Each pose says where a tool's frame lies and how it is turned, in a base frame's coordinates. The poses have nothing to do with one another.
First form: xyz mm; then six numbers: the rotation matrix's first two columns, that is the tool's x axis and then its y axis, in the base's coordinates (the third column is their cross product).
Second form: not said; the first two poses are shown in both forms.
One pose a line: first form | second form
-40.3, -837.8, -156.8, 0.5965, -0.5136, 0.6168, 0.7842, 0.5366, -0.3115 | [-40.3, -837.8, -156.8], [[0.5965, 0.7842, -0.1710], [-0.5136, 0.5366, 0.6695], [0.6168, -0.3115, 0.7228]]
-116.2, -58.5, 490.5, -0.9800, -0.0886, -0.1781, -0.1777, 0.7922, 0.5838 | [-116.2, -58.5, 490.5], [[-0.9800, -0.1777, 0.0894], [-0.0886, 0.7922, 0.6038], [-0.1781, 0.5838, -0.7921]]
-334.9, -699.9, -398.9, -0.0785, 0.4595, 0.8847, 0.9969, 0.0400, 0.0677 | [-334.9, -699.9, -398.9], [[-0.0785, 0.9969, -0.0043], [0.4595, 0.0400, 0.8873], [0.8847, 0.0677, -0.4612]]
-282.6, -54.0, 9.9, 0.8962, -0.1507, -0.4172, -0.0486, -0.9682, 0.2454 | [-282.6, -54.0, 9.9], [[0.8962, -0.0486, -0.4409], [-0.1507, -0.9682, -0.1997], [-0.4172, 0.2454, -0.8750]]
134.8, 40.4, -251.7, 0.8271, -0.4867, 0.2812, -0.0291, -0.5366, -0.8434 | [134.8, 40.4, -251.7], [[0.8271, -0.0291, 0.5614], [-0.4867, -0.5366, 0.6894], [0.2812, -0.8434, -0.4580]]
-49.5, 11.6, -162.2, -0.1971, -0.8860, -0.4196, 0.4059, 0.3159, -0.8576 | [-49.5, 11.6, -162.2], [[-0.1971, 0.4059, 0.8924], [-0.8860, 0.3159, -0.3393], [-0.4196, -0.8576, 0.2974]]
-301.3, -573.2, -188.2, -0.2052, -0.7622, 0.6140, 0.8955, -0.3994, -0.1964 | [-301.3, -573.2, -188.2], [[-0.2052, 0.8955, 0.3949], [-0.7622, -0.3994, 0.5095], [0.6140, -0.1964, 0.7645]]
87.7, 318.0, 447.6, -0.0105, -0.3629, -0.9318, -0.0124, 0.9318, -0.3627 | [87.7, 318.0, 447.6], [[-0.0105, -0.0124, 0.9999], [-0.3629, 0.9318, 0.0077], [-0.9318, -0.3627, -0.0143]]
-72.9, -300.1, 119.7, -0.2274, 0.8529, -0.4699, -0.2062, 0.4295, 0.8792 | [-72.9, -300.1, 119.7], [[-0.2274, -0.2062, 0.9517], [0.8529, 0.4295, 0.2968], [-0.4699, 0.8792, 0.0782]]
